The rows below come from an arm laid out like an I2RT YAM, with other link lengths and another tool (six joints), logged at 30 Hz.
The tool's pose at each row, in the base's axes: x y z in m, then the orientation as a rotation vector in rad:
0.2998, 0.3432, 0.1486, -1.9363, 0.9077, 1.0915
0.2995, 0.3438, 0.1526, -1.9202, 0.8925, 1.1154
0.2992, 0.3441, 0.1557, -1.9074, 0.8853, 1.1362
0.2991, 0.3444, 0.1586, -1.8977, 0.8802, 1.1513
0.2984, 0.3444, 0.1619, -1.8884, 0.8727, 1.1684
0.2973, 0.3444, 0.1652, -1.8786, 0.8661, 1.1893
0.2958, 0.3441, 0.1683, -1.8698, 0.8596, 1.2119
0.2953, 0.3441, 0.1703, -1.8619, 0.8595, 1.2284
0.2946, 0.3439, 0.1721, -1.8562, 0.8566, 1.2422
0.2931, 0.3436, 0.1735, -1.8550, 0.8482, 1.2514
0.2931, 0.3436, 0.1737, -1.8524, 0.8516, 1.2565
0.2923, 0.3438, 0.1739, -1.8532, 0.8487, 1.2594
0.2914, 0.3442, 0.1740, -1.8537, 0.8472, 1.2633
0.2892, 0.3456, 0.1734, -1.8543, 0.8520, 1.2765
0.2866, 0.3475, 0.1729, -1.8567, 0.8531, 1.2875
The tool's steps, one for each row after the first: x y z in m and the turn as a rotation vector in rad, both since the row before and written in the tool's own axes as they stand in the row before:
-0.0038, -0.0010, -0.0009, -0.0026, -0.0256, -0.0002
-0.0030, -0.0007, -0.0007, -0.0026, -0.0193, 0.0041
-0.0027, -0.0008, -0.0007, -0.0017, -0.0142, 0.0032
-0.0033, -0.0002, -0.0008, -0.0035, -0.0157, 0.0024
-0.0034, 0.0001, -0.0006, -0.0052, -0.0173, 0.0049
-0.0033, 0.0007, -0.0005, -0.0069, -0.0174, 0.0058
-0.0020, 0.0000, -0.0003, -0.0033, -0.0117, 0.0075
-0.0019, 0.0003, -0.0004, -0.0040, -0.0103, 0.0044
-0.0017, 0.0011, 0.0001, -0.0057, -0.0078, -0.0015
-0.0002, 0.0000, -0.0001, -0.0003, -0.0024, 0.0047
-0.0005, 0.0005, 0.0005, -0.0027, -0.0019, -0.0006
-0.0004, 0.0005, 0.0007, -0.0028, -0.0019, 0.0009
-0.0003, 0.0012, 0.0024, -0.0068, -0.0035, 0.0097
-0.0005, 0.0013, 0.0030, -0.0076, -0.0028, 0.0062

